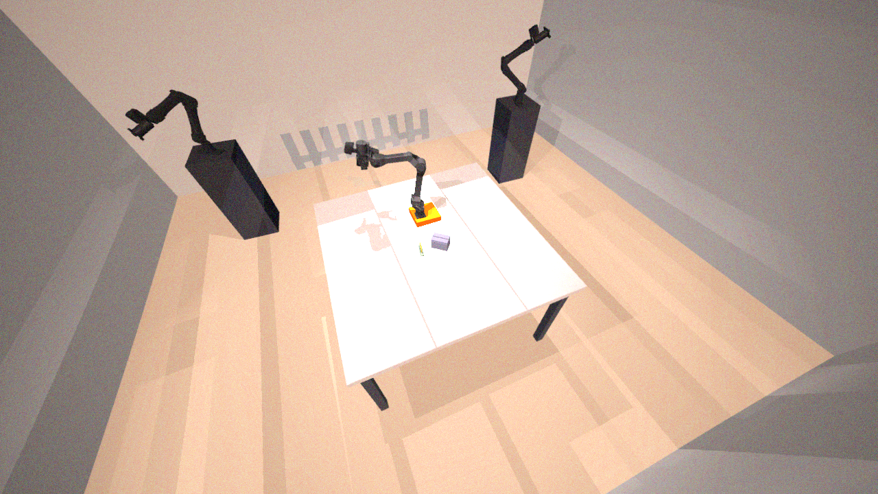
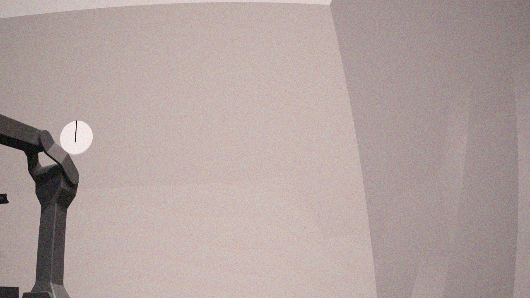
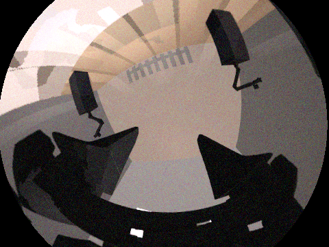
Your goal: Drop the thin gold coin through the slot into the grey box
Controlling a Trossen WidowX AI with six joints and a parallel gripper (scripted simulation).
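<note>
The gold coin is 54 cm ahead of my gripper tip, 42 cm below it and 18 cm to the left of it.
</note>
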